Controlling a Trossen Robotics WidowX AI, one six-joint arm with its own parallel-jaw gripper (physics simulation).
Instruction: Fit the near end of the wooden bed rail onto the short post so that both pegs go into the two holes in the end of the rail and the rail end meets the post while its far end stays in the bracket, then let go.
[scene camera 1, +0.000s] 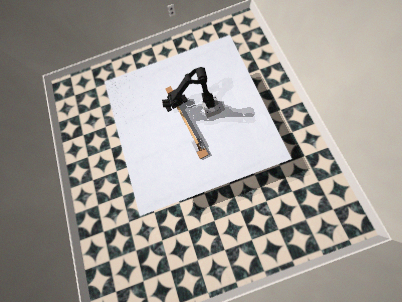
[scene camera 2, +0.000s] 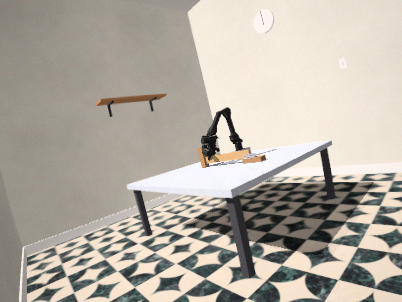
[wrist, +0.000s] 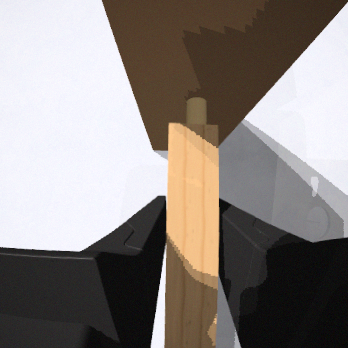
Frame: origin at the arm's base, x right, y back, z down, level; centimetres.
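Seen in the pictures: gripper, fingertip midpoint: (scene camera 2: 209, 160) (wrist: 184, 202); arm's base at its link origin: (scene camera 1: 210, 104) (scene camera 2: 239, 149).
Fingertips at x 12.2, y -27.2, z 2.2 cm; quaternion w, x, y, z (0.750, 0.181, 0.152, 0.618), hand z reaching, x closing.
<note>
Offsets run from my fingertips to a thing's middle. "spot": to the spot under its first point. Level surfaces: height alone.
The pale wooden bed rail {dz -0.5, dx -18.9, dy +2.8 cm} (scene camera 1: 188, 123) (scene camera 2: 232, 157) (wrist: 193, 175) runs from my gripper to the bracket, a small grey shape beside the orange block {dz +4.0, dx -43.4, dy +6.4 cm} (scene camera 1: 202, 155) (scene camera 2: 255, 159). My gripper (scene camera 1: 172, 103) (scene camera 2: 209, 152) (wrist: 184, 202) is shut on the rail near its near end. The short post (scene camera 1: 168, 90) (scene camera 2: 203, 159) (wrist: 160, 55) stands upright just beyond that end, dark brown in the wrist view. One round peg {spot: dz -3.0, dx +3.5, dy -0.3 cm} (wrist: 196, 111) shows between post and rail end, slightly right of the rail's centreline. Whether its tip is inside a hole cannot be told. The other peg and both holes are hidden.
The white table {dz +5.8 cm} (scene camera 1: 150, 170) (scene camera 2: 175, 185) carries the arm, whose base (scene camera 1: 212, 106) (scene camera 2: 237, 143) stands to the right of the rail in the first scene view. A wall shelf (scene camera 2: 132, 99) hangs well away from the table.
</note>
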